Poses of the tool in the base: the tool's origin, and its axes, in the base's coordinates. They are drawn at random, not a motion.
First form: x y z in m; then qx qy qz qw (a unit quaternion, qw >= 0).
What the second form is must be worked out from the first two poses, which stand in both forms.
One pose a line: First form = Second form
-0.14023 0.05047 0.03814 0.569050 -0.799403 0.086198 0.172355 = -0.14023 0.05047 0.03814 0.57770 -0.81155 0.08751 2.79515
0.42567 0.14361 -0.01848 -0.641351 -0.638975 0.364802 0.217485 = 0.42567 0.14361 -0.01848 -0.65708 -0.65464 0.37375 2.70312
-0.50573 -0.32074 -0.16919 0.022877 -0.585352 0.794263 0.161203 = -0.50573 -0.32074 -0.16919 0.02318 -0.59311 0.80479 2.81777
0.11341 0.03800 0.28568 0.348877 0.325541 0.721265 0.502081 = 0.11341 0.03800 0.28568 0.40341 0.37643 0.83400 2.08959
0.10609 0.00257 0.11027 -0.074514 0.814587 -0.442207 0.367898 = 0.10609 0.00257 0.11027 -0.08013 0.87603 -0.47556 2.38810
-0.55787 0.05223 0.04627 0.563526 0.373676 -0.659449 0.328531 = -0.55787 0.05223 0.04627 0.59664 0.39564 -0.69820 2.47210
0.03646 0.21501 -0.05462 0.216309 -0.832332 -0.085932 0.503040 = 0.03646 0.21501 -0.05462 0.25028 -0.96305 -0.09943 2.08737
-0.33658 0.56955 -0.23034 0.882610 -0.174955 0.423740 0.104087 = -0.33658 0.56955 -0.23034 0.88743 -0.17591 0.42605 2.93304
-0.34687 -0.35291 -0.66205 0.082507 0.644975 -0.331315 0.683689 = -0.34687 -0.35291 -0.66205 0.11306 0.88380 -0.45400 1.63598
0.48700 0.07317 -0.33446 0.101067 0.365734 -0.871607 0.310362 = 0.48700 0.07317 -0.33446 0.10632 0.38473 -0.91688 2.51044
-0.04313 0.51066 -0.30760 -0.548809 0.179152 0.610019 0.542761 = -0.04313 0.51066 -0.30760 -0.65343 0.21330 0.72631 1.99415
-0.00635 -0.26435 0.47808 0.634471 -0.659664 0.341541 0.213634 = -0.00635 -0.26435 0.47808 0.64946 -0.67525 0.34961 2.71101
